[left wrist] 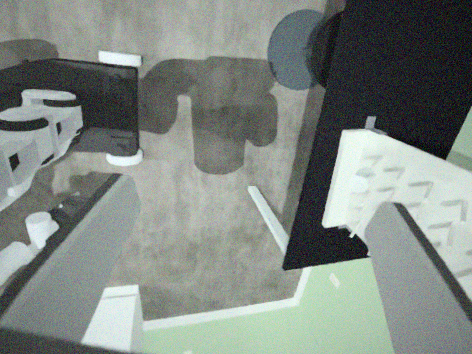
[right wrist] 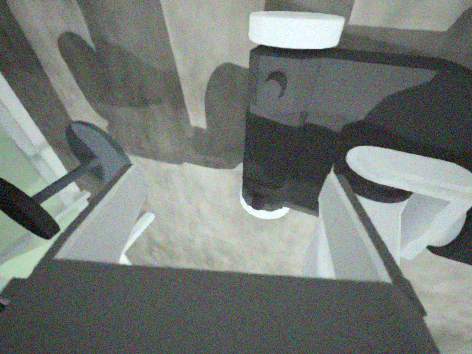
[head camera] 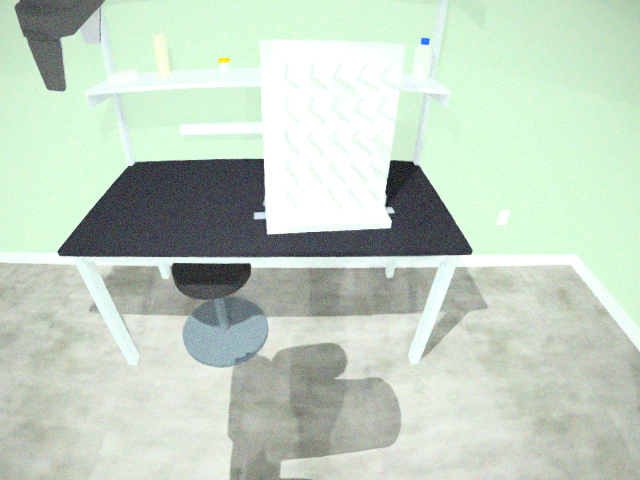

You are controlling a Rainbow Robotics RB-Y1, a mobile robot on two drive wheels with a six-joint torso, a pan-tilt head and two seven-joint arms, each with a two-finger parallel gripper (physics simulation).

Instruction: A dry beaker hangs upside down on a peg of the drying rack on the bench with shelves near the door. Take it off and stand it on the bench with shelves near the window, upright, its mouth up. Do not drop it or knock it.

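Places are measured from the robot's base along level axes (x left, y back, z up), in metres.
Where they show: left gripper, fingertip midpoint: (left wrist: 252,203) (head camera: 75,63); right gripper, fingertip midpoint: (left wrist: 90,194) (right wrist: 231,181); robot's base, origin of the base link: (left wrist: 125,106).
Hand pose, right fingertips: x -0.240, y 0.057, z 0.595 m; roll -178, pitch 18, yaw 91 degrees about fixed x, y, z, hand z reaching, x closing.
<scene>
Each offset is from my right fingertips to the top centre of the thing. "*": to the spot under its first point. Level surfaces: height alone.
The white drying rack (head camera: 273,129) (left wrist: 336,200) stands upright on the black bench top {dz +0.168 m} (head camera: 191,206) (left wrist: 400,65), right of centre in the head view. Rows of slanted pegs cover its face. The beaker {dx +0.249, dy -0.993, dz +0.355 m} (left wrist: 359,184) shows faintly in the left wrist view as a pale round shape low on the rack; in the head view it is washed out against the white board. My left gripper (head camera: 74,65) (left wrist: 252,203) is open and empty, up at the top left of the head view, apart from the rack. My right gripper (right wrist: 231,181) is open and empty, above the floor. The window bench is not identifiable.
A shelf {dz +0.625 m} (head camera: 196,79) behind the rack bears a blue-capped bottle {* dx -0.203, dy -1.474, dz +0.705 m} (head camera: 422,62), a small yellow-lidded jar {* dx +0.634, dy -1.464, dz +0.660 m} (head camera: 223,65) and a tan upright object {* dx +0.884, dy -1.419, dz +0.719 m} (head camera: 161,55). A stool {* dx +0.677, dy -1.042, dz -0.564 m} (head camera: 224,335) (left wrist: 295,50) (right wrist: 100,150) stands at the bench's front. My dark wheeled base (left wrist: 110,100) (right wrist: 280,150) shows below.
</scene>
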